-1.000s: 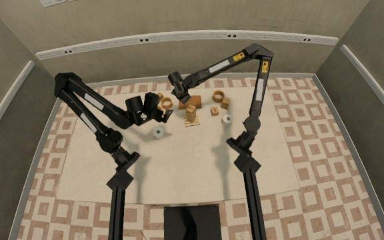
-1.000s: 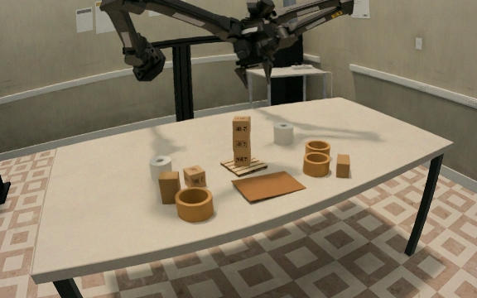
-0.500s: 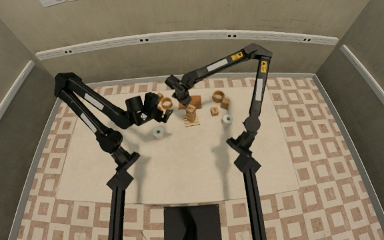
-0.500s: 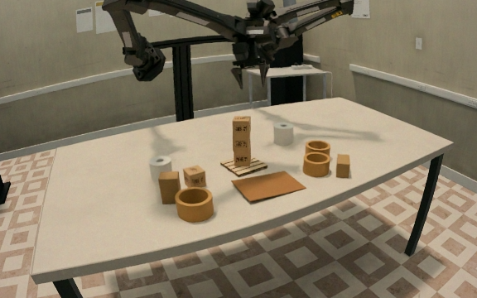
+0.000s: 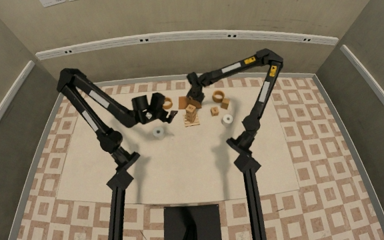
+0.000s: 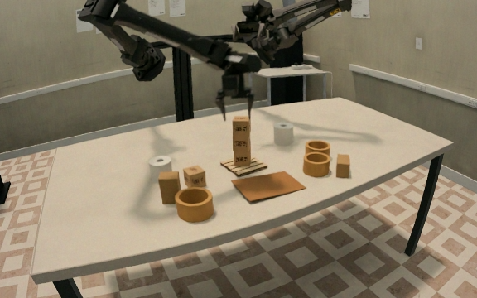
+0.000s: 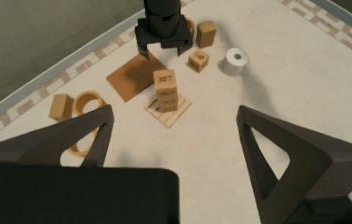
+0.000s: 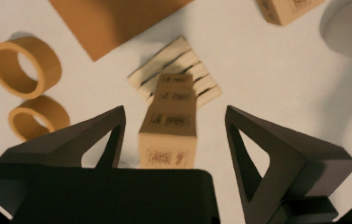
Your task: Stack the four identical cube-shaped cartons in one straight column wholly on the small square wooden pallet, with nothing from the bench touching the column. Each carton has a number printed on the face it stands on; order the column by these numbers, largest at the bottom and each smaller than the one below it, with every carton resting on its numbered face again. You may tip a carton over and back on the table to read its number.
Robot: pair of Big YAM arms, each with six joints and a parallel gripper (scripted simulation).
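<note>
Now: the carton 10 mm behind my right hand, 160 mm to the right of it and 170 mm below it. Also, from my right hand: plain box 50 mm ahead, 260 mm to the right, 150 mm below.
</note>
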